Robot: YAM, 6 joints.
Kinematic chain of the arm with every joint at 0, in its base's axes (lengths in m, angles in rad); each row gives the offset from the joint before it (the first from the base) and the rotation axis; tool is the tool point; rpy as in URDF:
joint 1: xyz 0 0 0.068 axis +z
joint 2: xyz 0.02 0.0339 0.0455 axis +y
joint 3: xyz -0.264 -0.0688 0 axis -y
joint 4: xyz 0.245 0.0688 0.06 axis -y
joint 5: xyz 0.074 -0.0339 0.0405 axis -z
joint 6: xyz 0.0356 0 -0.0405 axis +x
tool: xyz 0 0 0 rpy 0 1.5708 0
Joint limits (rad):
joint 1: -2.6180..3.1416
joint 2: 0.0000..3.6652
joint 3: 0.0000..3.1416
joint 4: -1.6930..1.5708
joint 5: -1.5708..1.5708
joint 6: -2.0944..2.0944
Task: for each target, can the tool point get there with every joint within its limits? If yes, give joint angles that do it. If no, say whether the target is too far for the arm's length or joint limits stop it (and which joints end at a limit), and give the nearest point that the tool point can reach.
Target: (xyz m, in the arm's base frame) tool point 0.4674 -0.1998 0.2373
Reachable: yes | joints -0.3418 2.2595 1.9373 -0.3943 1.0906 0.8814
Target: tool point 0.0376 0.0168 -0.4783
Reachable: no: joint limits stop it (at a limit: joint 2) | nearest point 0.0911 0.0407 -0.3483 | short by 0.143 m
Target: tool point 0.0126 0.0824 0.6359
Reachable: yes | joints 1.4119 1.0189 1.8270 -0.0023 -0.0182 0.9373
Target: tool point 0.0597 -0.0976 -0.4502
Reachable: no: joint limits stop it (at a limit: joint 2) | nearest point 0.0737 -0.1205 -0.3640 | short by 0.090 m
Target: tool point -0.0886 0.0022 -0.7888
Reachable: no: too far | nearest point -0.1750 0.0043 -0.3728 | short by 0.425 m
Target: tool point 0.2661 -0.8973 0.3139
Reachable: no: too far | nearest point 0.1795 -0.6053 0.2473 | short by 0.312 m
